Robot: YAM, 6 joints.
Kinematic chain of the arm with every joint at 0, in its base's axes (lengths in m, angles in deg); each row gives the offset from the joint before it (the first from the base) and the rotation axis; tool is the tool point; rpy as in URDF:
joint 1: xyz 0 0 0.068 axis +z
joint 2: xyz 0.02 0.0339 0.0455 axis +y
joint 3: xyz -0.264 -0.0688 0 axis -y
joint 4: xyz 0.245 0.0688 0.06 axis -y
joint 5: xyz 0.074 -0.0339 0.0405 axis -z
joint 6: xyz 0.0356 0 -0.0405 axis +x
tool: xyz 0 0 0 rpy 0 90 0
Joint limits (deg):
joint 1: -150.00..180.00
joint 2: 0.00..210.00
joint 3: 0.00..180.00
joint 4: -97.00..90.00
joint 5: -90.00..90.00
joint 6: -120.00..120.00
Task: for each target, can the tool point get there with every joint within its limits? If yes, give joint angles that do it. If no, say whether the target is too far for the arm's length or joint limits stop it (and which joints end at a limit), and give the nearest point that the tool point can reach.
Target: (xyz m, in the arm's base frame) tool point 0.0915 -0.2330 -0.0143
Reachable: yes | joints -75.45 150.24 67.30 -82.75 -57.36 88.32
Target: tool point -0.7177 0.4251 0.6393
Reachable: no: too far | nearest point -0.4695 0.2781 0.4530 | short by 0.343 m
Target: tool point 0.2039 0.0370 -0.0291
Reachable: yes | joints 6.06 126.06 30.13 4.26 -25.40 -64.18
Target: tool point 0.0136 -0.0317 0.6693
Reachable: yes | joints -65.76 72.85 150.11 -49.34 0.96 -24.97
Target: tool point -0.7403 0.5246 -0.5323
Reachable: no: too far | nearest point -0.4356 0.3087 -0.2410 | short by 0.474 m
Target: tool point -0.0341 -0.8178 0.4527
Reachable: no: too far | nearest point -0.0248 -0.5955 0.3582 | short by 0.242 m
